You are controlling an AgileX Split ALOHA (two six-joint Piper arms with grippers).
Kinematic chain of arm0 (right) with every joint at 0, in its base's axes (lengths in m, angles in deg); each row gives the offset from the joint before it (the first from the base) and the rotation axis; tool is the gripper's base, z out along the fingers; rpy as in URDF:
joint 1: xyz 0 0 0.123 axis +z
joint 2: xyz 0 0 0 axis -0.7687 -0.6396 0
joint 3: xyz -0.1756 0.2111 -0.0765 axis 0.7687 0.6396 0
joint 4: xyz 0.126 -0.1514 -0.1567 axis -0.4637 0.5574 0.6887
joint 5: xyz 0 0 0 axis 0.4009 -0.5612 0.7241
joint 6: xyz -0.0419 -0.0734 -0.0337 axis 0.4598 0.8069 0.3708
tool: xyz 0 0 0 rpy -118.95 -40 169.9
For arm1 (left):
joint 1: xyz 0 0 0.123 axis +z
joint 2: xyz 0 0 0 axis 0.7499 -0.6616 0
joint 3: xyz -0.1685 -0.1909 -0.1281 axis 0.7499 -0.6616 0
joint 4: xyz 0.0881 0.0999 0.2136 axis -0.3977 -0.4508 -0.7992
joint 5: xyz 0 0 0 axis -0.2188 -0.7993 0.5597
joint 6: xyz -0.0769 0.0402 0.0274 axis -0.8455 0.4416 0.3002
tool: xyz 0 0 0 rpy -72.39 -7.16 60.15
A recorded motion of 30 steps. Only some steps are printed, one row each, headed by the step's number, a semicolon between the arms.
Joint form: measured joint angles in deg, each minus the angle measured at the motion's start. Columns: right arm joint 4, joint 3, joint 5, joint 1, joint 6, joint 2; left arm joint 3, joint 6, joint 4, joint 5, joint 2, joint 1.
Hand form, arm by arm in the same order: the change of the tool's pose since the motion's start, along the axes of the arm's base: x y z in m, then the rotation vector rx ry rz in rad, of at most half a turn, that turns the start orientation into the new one. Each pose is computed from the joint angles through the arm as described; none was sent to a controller.
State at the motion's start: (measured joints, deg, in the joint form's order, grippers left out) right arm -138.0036 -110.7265 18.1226 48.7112 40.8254 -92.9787; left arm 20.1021 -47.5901 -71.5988 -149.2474 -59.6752 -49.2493
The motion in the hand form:
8: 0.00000 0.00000 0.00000 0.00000 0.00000 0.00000; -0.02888 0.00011 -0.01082 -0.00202 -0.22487 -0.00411
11: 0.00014 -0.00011 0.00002 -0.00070 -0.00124 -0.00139; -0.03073 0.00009 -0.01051 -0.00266 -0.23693 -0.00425
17: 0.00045 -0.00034 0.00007 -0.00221 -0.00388 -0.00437; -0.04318 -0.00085 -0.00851 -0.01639 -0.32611 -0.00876
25: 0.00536 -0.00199 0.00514 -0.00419 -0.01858 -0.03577; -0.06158 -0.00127 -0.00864 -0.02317 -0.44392 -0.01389
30: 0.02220 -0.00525 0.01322 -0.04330 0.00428 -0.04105; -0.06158 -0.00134 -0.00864 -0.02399 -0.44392 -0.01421
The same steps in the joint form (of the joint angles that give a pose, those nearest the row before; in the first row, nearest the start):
8: 0.00 0.00 0.00 0.00 0.00 0.00; -4.91 0.01 0.04 4.53 13.28 0.01
11: 0.00 0.00 0.11 0.00 0.00 0.00; -4.91 0.00 0.07 4.52 13.97 0.00
17: 0.00 0.00 0.36 0.00 0.00 0.00; -4.91 0.00 0.85 4.89 18.73 0.00
25: 0.67 -1.23 1.53 0.00 -1.81 -0.20; -5.02 0.12 1.31 4.89 25.59 0.00
30: 6.18 -6.30 0.26 0.00 -6.59 -3.36; -5.02 0.12 1.36 4.89 25.59 0.00

